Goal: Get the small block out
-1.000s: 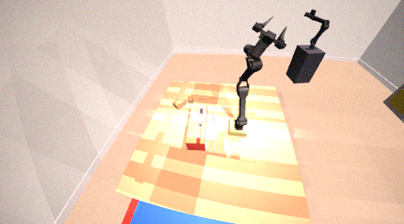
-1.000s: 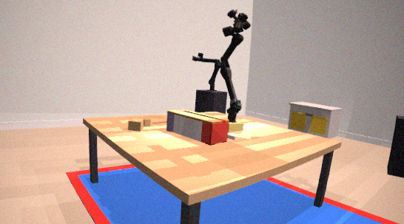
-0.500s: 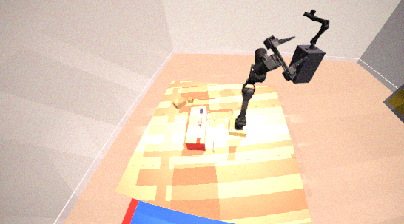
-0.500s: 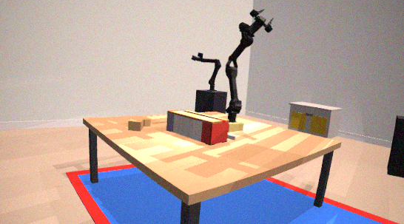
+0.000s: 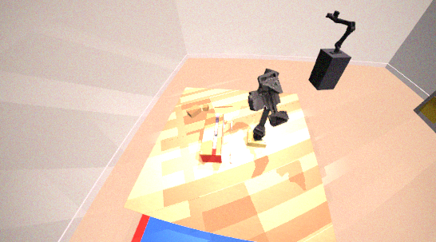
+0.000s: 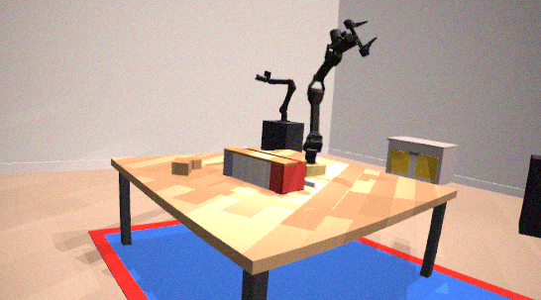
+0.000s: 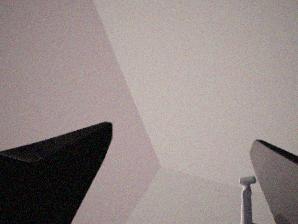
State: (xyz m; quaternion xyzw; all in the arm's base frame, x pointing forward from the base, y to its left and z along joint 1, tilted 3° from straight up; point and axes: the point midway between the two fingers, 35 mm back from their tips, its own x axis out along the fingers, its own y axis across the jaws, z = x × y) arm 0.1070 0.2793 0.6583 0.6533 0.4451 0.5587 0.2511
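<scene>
Now: the grey piece 240 mm ahead of my gripper tip, 370 mm to the right of it and 640 mm below it. The rest, counted from my gripper tip: long box: 230 mm ahead, 360 mm to the right, 670 mm below.
</scene>
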